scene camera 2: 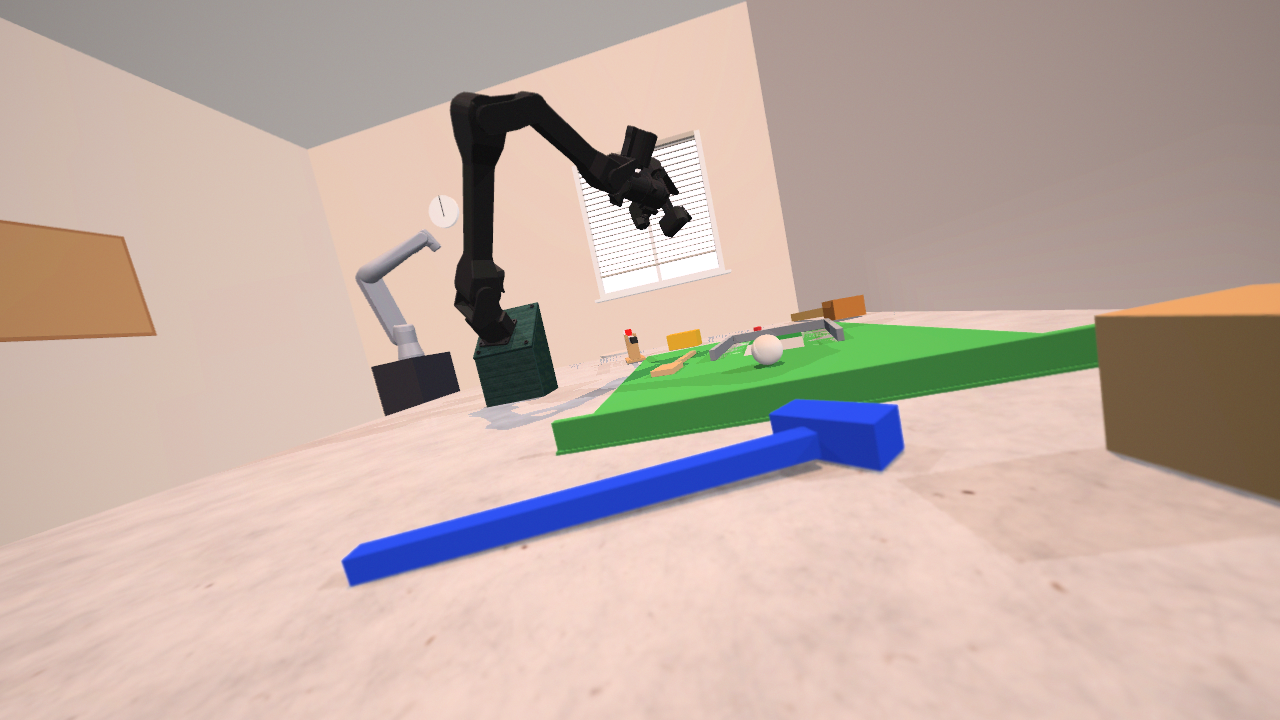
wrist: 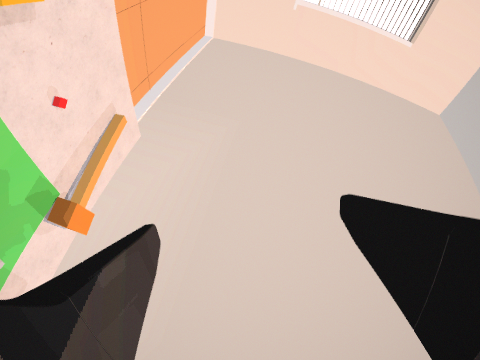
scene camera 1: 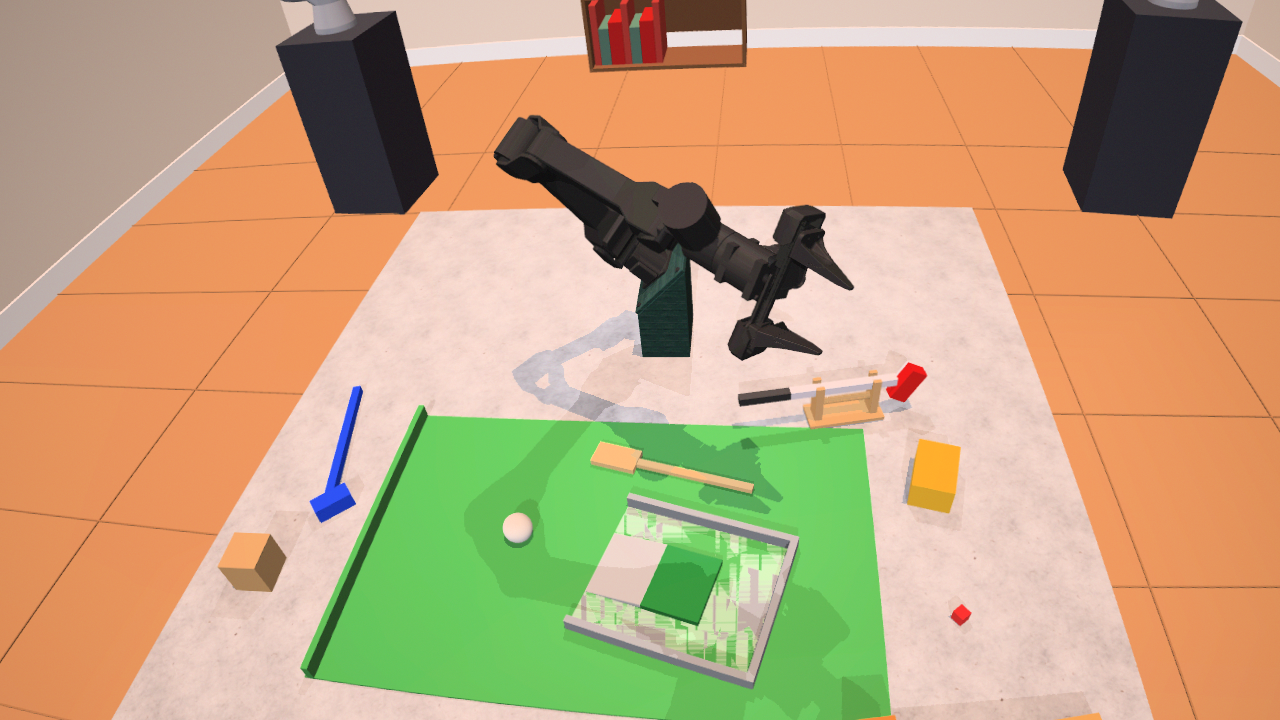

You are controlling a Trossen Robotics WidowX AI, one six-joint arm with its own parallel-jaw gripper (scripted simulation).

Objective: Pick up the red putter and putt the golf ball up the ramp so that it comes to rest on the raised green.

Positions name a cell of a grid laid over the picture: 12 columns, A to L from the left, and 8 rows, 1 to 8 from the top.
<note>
The gripper (scene camera 1: H4) is open, with nothing in its grasp. Further things: a blue putter (scene camera 2: I5), a yellow block (scene camera 1: I6), a brown block (scene camera 2: L5), a white golf ball (scene camera 2: H4), a green mat (scene camera 1: E7) and a wooden stand (scene camera 1: I5).
The blue putter is seen too in scene camera 1 (scene camera 1: D6). The brown block is seen too in scene camera 1 (scene camera 1: C7). The white golf ball shows as well in scene camera 1 (scene camera 1: E6). The wrist view does not show the blue putter: it is out of frame. The wrist view does not show the brown block: it is out of frame.
</note>
